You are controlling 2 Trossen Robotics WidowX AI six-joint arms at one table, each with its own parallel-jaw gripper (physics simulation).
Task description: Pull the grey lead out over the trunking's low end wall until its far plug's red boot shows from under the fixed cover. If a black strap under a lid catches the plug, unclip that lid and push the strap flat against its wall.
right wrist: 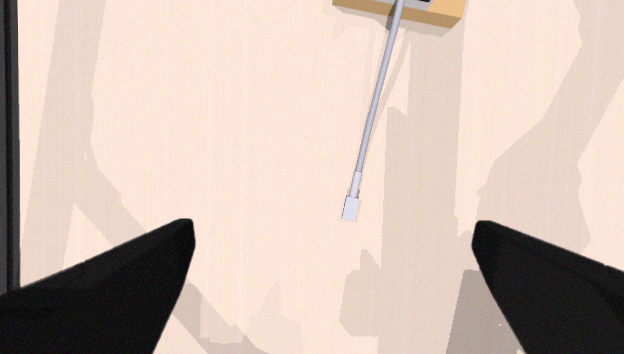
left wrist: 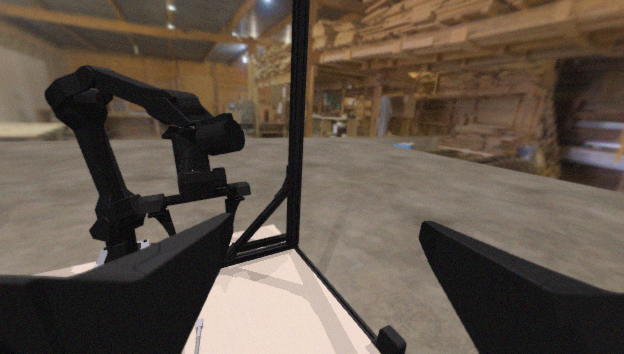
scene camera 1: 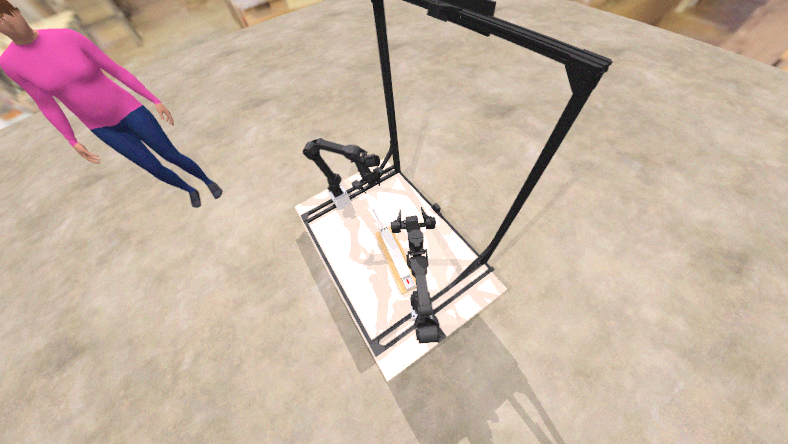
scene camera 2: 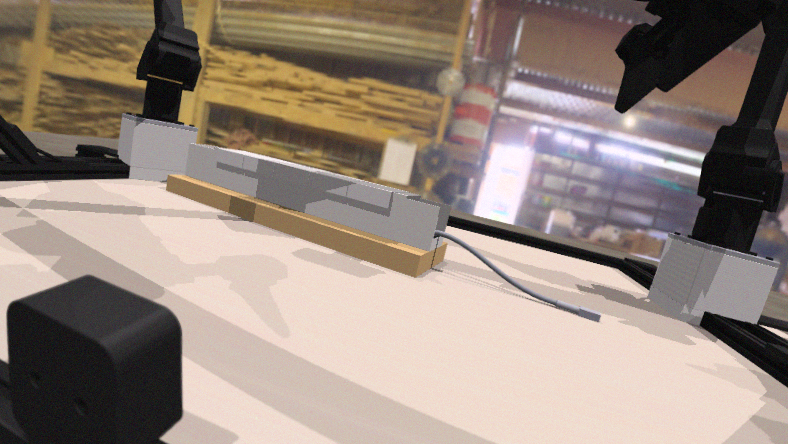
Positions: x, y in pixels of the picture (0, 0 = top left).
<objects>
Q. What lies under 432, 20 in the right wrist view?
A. A grey trunking.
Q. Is the left gripper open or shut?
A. Open.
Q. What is the right gripper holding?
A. Nothing.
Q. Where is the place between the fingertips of the right gripper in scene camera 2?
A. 637, 101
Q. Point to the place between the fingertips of the right gripper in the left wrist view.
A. At 205, 240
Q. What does the left gripper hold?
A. Nothing.
</objects>
